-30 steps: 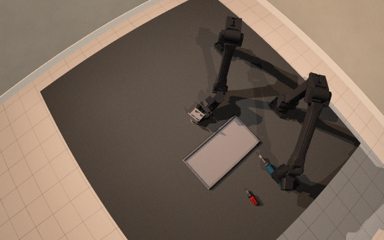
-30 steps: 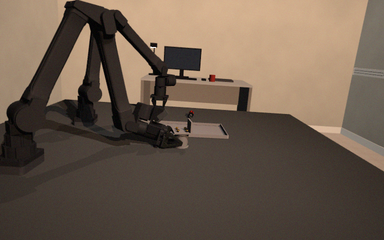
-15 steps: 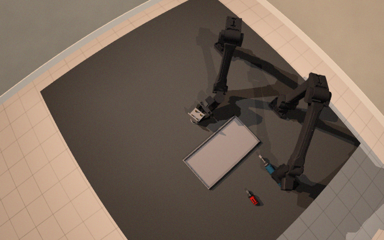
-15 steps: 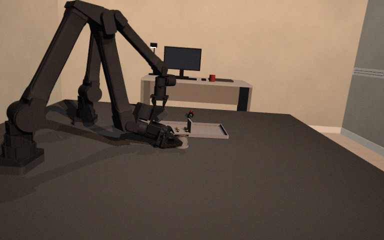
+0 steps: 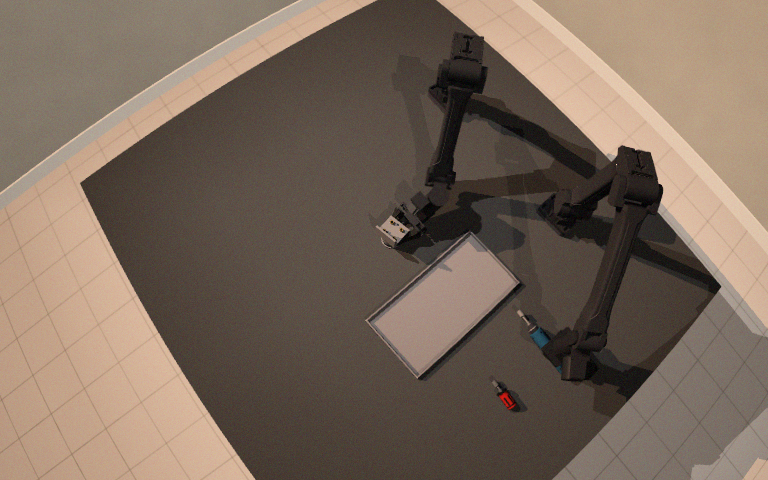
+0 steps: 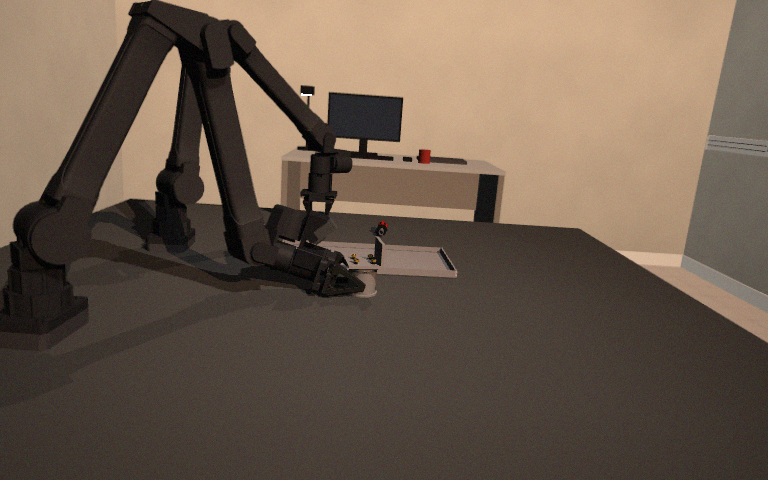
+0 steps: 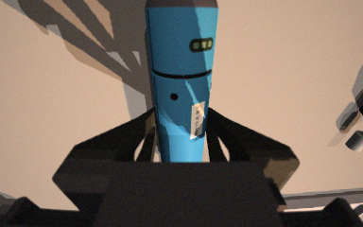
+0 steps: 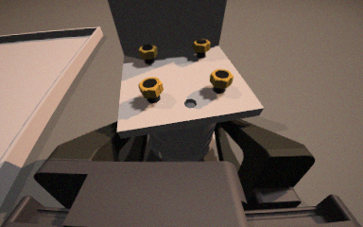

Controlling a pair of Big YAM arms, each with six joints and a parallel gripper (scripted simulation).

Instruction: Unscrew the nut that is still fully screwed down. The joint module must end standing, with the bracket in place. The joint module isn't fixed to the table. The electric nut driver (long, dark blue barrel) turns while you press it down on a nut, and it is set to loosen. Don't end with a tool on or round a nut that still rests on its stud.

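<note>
My right hand is 1 cm below the joint module. Also, from my right hand: shallow grey tray 25 cm to the left, 2 cm below; nut 2 cm ahead, 2 cm to the left, 5 cm above; grey bracket 5 cm above.
</note>
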